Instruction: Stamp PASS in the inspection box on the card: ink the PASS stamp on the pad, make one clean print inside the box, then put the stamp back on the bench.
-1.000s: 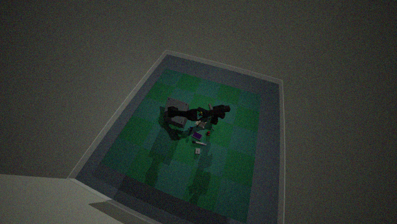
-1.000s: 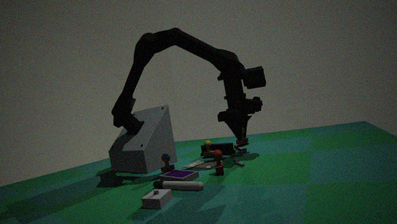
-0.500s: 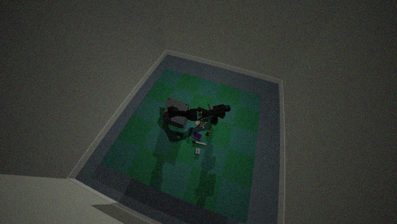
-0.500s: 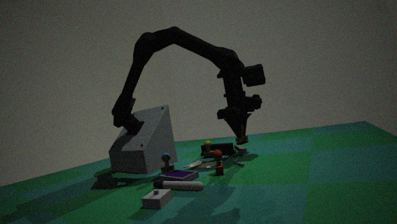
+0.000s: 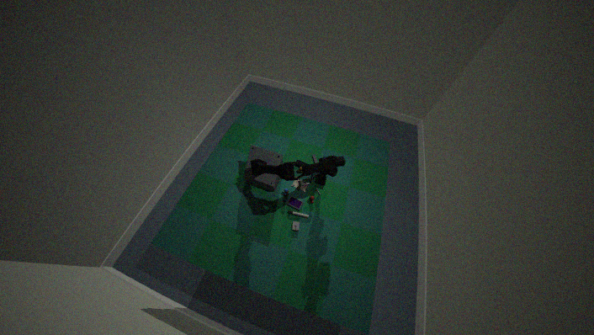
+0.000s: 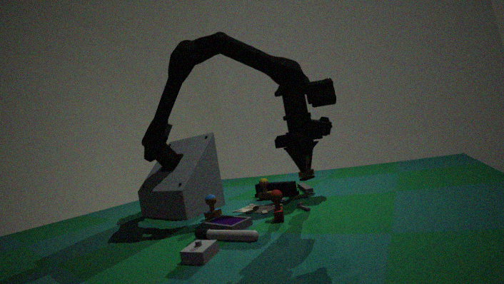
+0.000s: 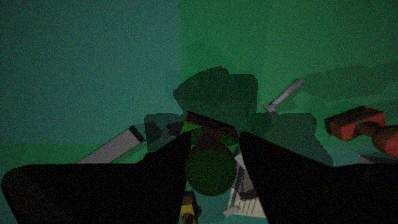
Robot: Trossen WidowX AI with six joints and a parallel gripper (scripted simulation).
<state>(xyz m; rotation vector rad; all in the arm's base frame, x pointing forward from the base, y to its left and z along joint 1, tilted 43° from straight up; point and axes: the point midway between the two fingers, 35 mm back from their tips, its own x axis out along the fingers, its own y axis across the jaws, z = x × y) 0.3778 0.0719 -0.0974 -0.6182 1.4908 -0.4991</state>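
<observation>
Now: the purple ink pad 220 mm to the right of my gripper tip, 100 mm behind it and 70 mm below it. Also, from my gripper tip: pale card: 120 mm behind, 80 mm below, 70 mm to the right; yellow-knobbed stamp: 150 mm behind, 60 mm below, 20 mm to the left; green-knobbed stamp: right at my gripper tip.
</observation>
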